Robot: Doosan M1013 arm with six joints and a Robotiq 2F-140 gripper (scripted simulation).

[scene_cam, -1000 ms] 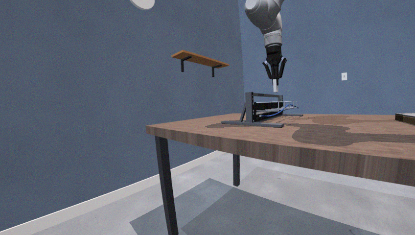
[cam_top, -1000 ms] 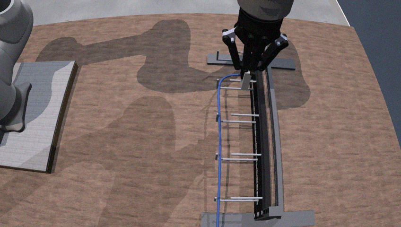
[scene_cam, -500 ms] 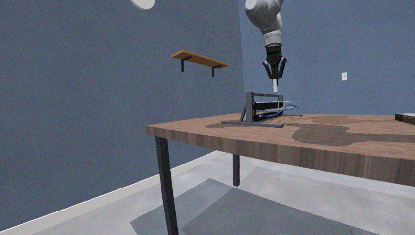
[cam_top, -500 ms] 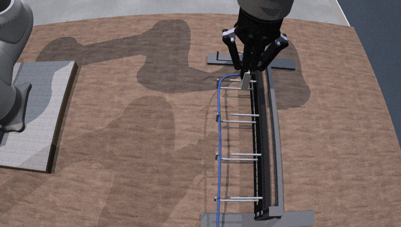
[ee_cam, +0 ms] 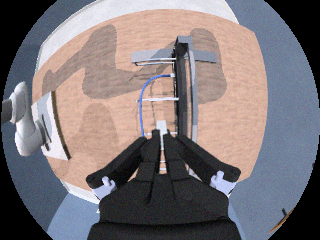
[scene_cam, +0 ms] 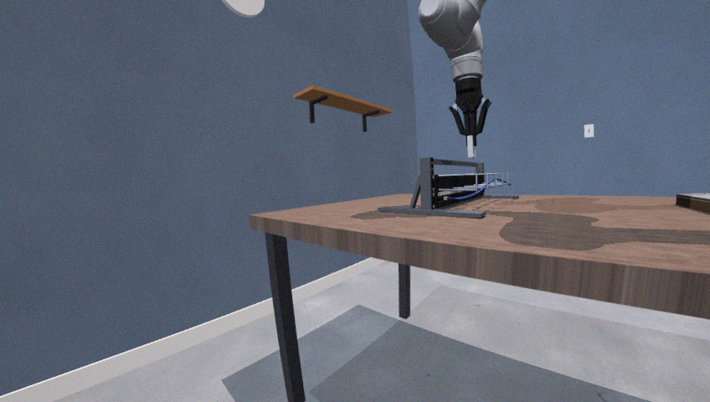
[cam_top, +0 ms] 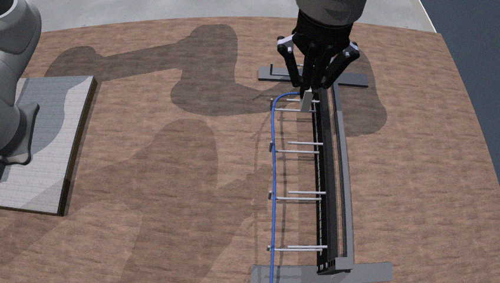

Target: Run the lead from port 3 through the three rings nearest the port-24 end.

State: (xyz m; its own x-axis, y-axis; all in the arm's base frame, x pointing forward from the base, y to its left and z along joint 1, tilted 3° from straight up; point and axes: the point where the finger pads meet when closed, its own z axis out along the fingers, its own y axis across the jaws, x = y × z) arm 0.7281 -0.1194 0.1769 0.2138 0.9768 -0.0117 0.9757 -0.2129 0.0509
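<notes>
Right now the rack is 110 mm below my hand, 60 mm to the right of it and 50 mm ahead of it.
</notes>
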